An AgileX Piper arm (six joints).
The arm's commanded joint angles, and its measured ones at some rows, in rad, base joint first. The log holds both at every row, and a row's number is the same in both.
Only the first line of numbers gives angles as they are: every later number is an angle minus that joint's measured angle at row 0.
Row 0, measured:
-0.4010 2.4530 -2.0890 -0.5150 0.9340 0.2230
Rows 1 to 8, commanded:
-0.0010 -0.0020 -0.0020 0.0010 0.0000 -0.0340
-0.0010 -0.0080 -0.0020 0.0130 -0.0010 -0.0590
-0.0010 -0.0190 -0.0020 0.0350 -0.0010 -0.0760
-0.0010 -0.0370 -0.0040 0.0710 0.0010 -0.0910
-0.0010 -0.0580 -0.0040 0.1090 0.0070 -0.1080
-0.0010 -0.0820 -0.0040 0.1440 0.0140 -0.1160
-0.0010 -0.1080 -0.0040 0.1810 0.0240 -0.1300
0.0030 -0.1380 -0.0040 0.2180 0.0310 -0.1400
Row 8, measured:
0.0000 -0.0890 0.0000 0.1690 0.0120 -0.1170
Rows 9 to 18, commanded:
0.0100 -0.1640 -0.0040 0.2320 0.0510 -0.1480
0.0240 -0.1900 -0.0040 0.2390 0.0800 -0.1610
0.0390 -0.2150 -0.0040 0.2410 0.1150 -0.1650
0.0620 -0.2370 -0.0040 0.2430 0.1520 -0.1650
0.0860 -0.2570 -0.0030 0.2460 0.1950 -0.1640
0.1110 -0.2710 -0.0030 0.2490 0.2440 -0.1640
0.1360 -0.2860 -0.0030 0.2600 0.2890 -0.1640
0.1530 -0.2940 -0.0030 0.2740 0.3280 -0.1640
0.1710 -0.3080 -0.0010 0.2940 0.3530 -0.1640
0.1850 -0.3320 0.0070 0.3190 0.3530 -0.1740
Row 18, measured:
0.1700 -0.2980 0.0000 0.2920 0.2750 -0.1580
